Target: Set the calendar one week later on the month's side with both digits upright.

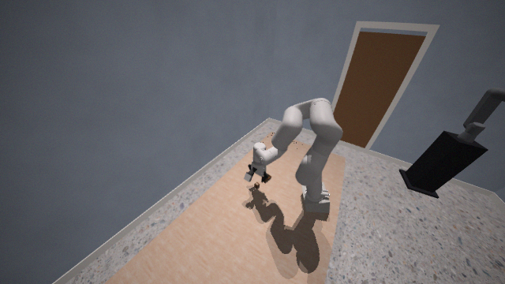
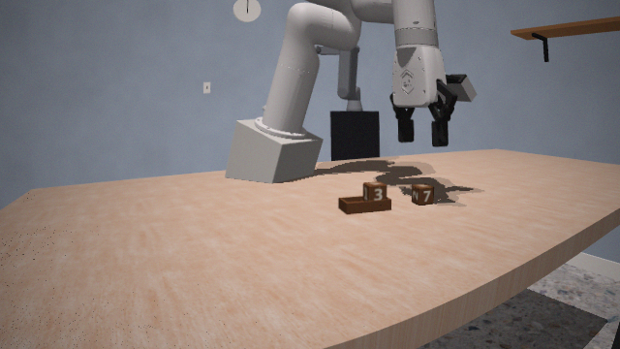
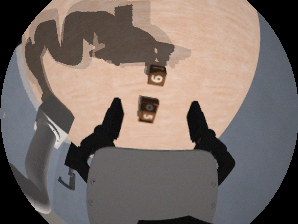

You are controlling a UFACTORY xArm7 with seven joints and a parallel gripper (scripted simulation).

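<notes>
Now: hand 90 mm above the cube. The rest, counted from my hand: brown wooden tray 30 mm behind, 100 mm to the right, 100 mm below.
</notes>
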